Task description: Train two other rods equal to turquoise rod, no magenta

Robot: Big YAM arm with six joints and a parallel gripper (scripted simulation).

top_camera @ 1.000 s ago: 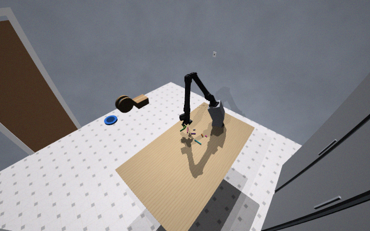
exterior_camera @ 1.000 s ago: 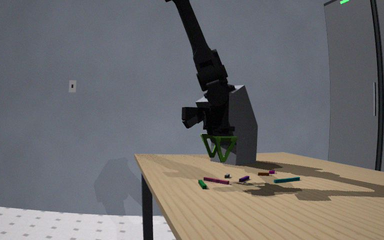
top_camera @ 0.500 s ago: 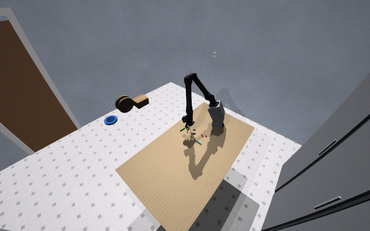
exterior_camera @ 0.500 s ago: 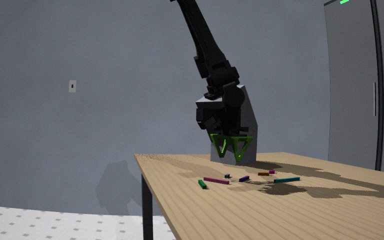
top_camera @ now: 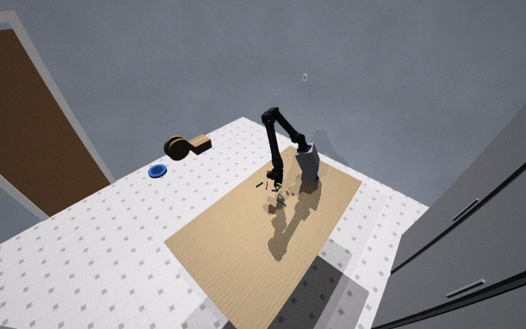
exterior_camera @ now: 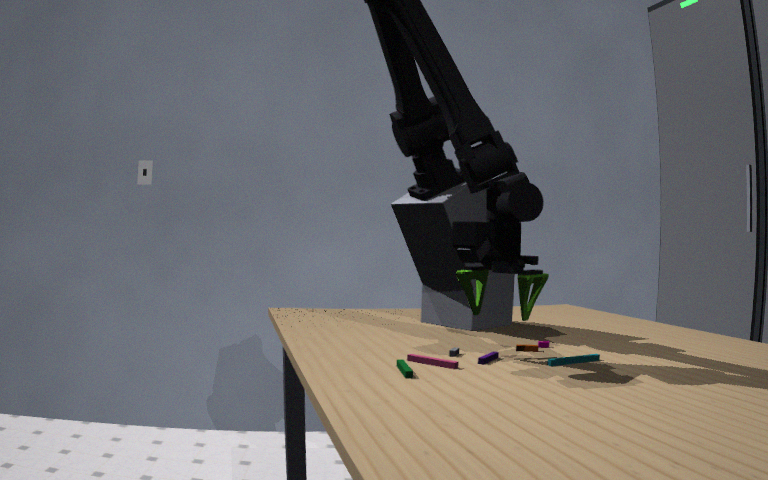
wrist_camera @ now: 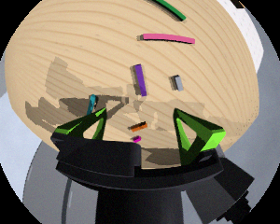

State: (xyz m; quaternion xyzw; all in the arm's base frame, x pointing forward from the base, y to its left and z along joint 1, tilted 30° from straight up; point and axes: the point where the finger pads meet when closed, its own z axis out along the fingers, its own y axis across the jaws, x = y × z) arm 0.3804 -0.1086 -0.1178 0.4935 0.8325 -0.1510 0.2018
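The orange rod is 40 mm behind my hand, 80 mm to the left of it and 70 mm below it. From my hand the other things lie so: long pink rod 120 mm to the right, 70 mm below; purple rod 10 mm ahead, 20 mm to the right, 70 mm below; small grey rod 60 mm behind, 50 mm to the right, 70 mm below.
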